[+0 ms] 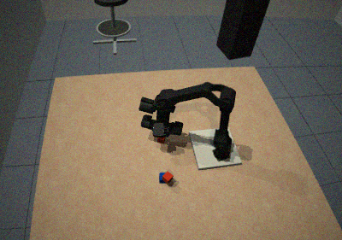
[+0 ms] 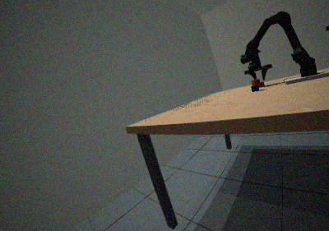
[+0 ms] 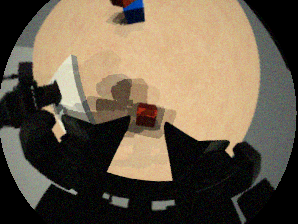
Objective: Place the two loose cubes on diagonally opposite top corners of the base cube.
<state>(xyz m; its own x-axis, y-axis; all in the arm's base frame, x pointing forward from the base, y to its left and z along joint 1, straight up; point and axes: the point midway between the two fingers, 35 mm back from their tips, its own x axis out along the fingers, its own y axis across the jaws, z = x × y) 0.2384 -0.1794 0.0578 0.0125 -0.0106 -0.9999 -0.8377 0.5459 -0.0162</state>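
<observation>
Now: the blue base cube 200 mm to the left of my gripper tip, 60 mm ahead of it and 30 mm below it.
</observation>
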